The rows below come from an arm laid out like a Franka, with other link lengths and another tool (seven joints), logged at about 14 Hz.
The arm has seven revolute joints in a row. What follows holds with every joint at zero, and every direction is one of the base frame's.
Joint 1 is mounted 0.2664 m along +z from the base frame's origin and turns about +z.
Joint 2 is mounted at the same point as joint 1 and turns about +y.
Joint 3 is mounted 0.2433 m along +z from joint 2 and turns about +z.
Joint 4 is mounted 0.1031 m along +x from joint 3 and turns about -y.
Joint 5 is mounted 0.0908 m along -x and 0.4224 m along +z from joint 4 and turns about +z.
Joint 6 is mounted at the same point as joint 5 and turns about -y.
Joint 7 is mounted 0.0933 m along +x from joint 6 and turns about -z.
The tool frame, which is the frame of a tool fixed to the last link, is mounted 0.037 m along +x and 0.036 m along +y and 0.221 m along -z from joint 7; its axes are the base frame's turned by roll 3.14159, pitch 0.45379 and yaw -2.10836 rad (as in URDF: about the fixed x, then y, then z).
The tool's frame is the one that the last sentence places.
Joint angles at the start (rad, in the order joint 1, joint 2, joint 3, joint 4, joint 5, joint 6, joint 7):
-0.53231, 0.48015, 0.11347, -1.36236, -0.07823, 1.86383, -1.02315
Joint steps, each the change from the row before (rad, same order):
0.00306, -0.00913, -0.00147, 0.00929, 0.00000, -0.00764, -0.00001
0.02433, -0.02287, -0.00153, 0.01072, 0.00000, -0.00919, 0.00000
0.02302, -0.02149, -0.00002, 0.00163, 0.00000, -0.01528, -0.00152
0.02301, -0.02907, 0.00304, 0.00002, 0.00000, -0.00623, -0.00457
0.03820, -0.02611, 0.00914, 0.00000, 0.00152, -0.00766, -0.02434
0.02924, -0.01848, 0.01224, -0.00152, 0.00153, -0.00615, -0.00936
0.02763, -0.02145, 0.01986, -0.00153, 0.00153, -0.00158, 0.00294
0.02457, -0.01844, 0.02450, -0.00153, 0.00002, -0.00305, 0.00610
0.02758, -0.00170, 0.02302, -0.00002, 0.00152, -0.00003, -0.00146
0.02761, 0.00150, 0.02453, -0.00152, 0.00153, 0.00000, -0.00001
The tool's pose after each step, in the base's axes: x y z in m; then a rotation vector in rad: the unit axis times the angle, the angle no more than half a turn. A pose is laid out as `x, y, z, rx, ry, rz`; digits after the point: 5 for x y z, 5 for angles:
0.67277, -0.26536, 0.20068, -2.06959, 1.90940, 0.41696
0.68007, -0.25099, 0.22173, -2.09665, 1.88363, 0.38775
0.68352, -0.23467, 0.23650, -2.12320, 1.85964, 0.38174
0.68838, -0.21674, 0.25676, -2.15594, 1.82417, 0.35672
0.69504, -0.18361, 0.27490, -2.22486, 1.74608, 0.34787
0.69976, -0.15444, 0.28706, -2.26950, 1.68798, 0.34510
0.70518, -0.12137, 0.30213, -2.30408, 1.63085, 0.33157
0.70879, -0.08737, 0.31504, -2.33558, 1.57575, 0.32387
0.71201, -0.05223, 0.31741, -2.37226, 1.51281, 0.33585
0.71352, -0.01591, 0.31695, -2.40697, 1.44993, 0.35456

